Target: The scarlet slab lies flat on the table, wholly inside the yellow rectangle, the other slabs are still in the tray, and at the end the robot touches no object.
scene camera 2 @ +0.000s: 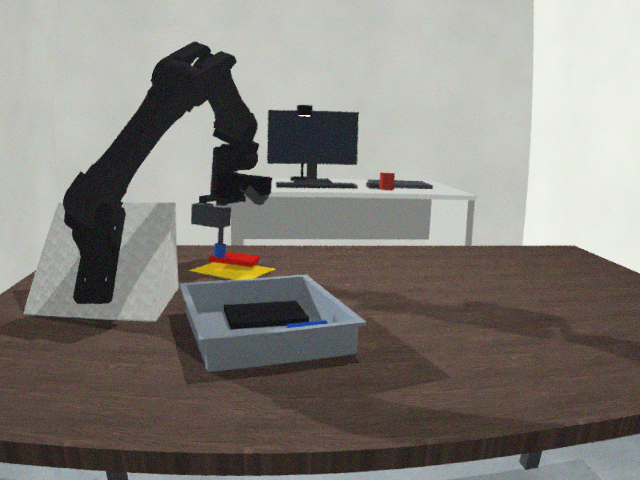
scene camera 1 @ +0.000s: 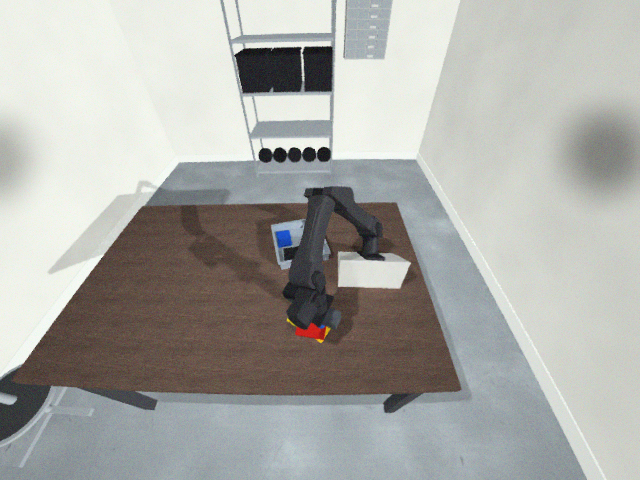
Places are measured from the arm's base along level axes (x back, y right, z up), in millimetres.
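Where they show: hand, its tool point: (scene camera 2: 219, 260) (scene camera 1: 321, 325); arm's base, origin of its link: (scene camera 2: 101, 254) (scene camera 1: 369, 256).
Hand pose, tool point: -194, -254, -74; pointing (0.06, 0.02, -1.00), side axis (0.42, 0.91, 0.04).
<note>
Things, the pixels of their centre, and the offset from my tool point, as dx, dy, dz. Level surfaces: height alone.
- scarlet slab, middle of its body: (scene camera 2: 234, 258) (scene camera 1: 311, 327) -34, -6, +3
- black slab, middle of its body: (scene camera 2: 265, 314) (scene camera 1: 298, 254) -104, +332, -5
- blue slab, middle of its body: (scene camera 2: 315, 336) (scene camera 1: 283, 238) -178, +430, -4
- grey tray, middle of its body: (scene camera 2: 262, 317) (scene camera 1: 299, 242) -100, +391, +13
- brown table, height of its surface: dz -12
The scarlet slab (scene camera 1: 310, 332) (scene camera 2: 242, 259) hangs roughly flat on my suction cup (scene camera 1: 322, 327) (scene camera 2: 219, 251), which is attached near one end of it. The slab is low over the yellow rectangle (scene camera 1: 321, 340) (scene camera 2: 235, 273), with a small gap below it in scene camera 2. In scene camera 1 the arm hides part of the slab and of the rectangle, so whether the slab's outline lies wholly within the rectangle is unclear. A black slab (scene camera 1: 290, 253) (scene camera 2: 264, 313) and a blue slab (scene camera 1: 283, 238) (scene camera 2: 307, 324) are in the grey tray (scene camera 1: 275, 249) (scene camera 2: 281, 348).
The arm stands at a white slanted block (scene camera 1: 369, 273) (scene camera 2: 155, 258) beside the tray. The arm's links pass over part of the tray in scene camera 1. The brown table (scene camera 1: 180, 330) (scene camera 2: 465, 361) bears all of these. A desk with a monitor (scene camera 2: 312, 136) is in the background.
</note>
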